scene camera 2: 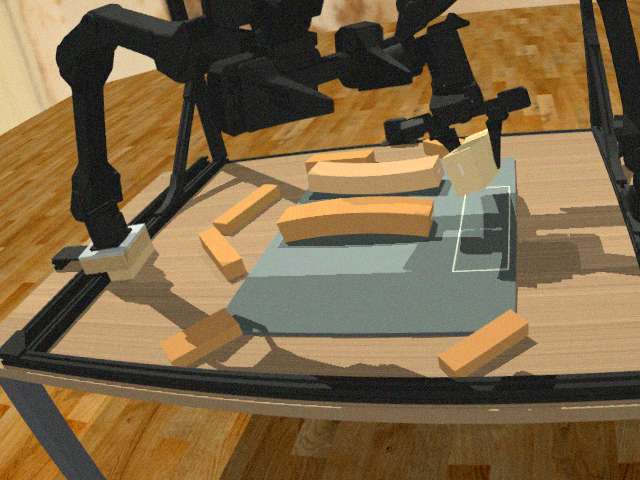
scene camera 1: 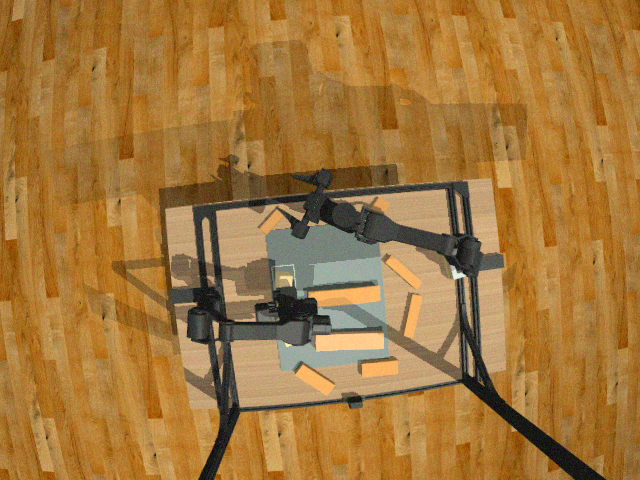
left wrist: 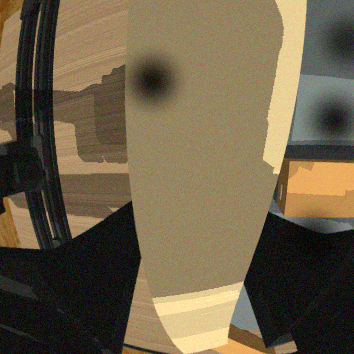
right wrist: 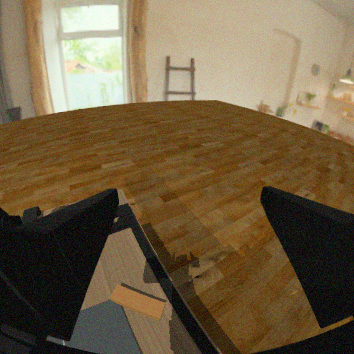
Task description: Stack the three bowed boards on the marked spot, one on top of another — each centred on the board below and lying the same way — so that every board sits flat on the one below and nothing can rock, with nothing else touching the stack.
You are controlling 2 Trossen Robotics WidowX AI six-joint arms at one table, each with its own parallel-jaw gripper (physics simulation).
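Places are measured from the left arm's base along level axes (x ahead, y left, z up), in centimetres.
Pixels of known places: left gripper, fingertip midpoint: [left wrist: 182, 199]; right gripper, fingertip midpoint: [scene camera 2: 374, 91] [scene camera 1: 283, 191] [right wrist: 190, 194]; left arm's base at its link origin: [scene camera 1: 211, 301] [left wrist: 31, 170]; right arm's base at its link origin: [scene camera 2: 111, 240].
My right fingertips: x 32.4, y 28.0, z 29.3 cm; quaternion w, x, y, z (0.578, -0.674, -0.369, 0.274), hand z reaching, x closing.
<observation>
For each thing: its middle in the pictures, then the offset to it from my right fingertips. Level surfaces: height alone.
- pale yellow bowed board at the middle of its body: [left wrist: 204, 248] [scene camera 2: 475, 158] [scene camera 1: 286, 309] dx -6.4, dy -33.9, dz -20.6 cm
- lighter orange board at the middle of its body: [scene camera 2: 375, 173] [scene camera 1: 349, 341] dx +11.9, dy -49.9, dz -28.0 cm
- grey mat at its surface level: dz -30.7 cm
My left gripper [scene camera 2: 475, 149] [left wrist: 182, 199] is shut on a pale yellow bowed board [scene camera 1: 284, 281] [scene camera 2: 469, 169] [left wrist: 200, 150], held above the mat by the far end of the white outlined spot [scene camera 1: 283, 265] [scene camera 2: 509, 227]. The board's shadow falls on the spot, and the arm hides much of it in scene camera 1. An orange board [scene camera 1: 344, 294] [scene camera 2: 356, 222] lies arched upward on the mat. A lighter orange board [scene camera 1: 349, 341] [scene camera 2: 374, 179] lies behind it in scene camera 2, its ends curving up. My right gripper [scene camera 1: 284, 192] [right wrist: 190, 194] is open and empty, high near the table's edge.
The grey mat [scene camera 1: 330, 361] [scene camera 2: 361, 304] carries both orange boards. Several small orange blocks [scene camera 1: 403, 271] [scene camera 2: 483, 342] [right wrist: 137, 301] lie around it. A pale block with a white top [scene camera 2: 116, 260] is under the right arm's base. A black frame [scene camera 2: 180, 384] edges the table.
</observation>
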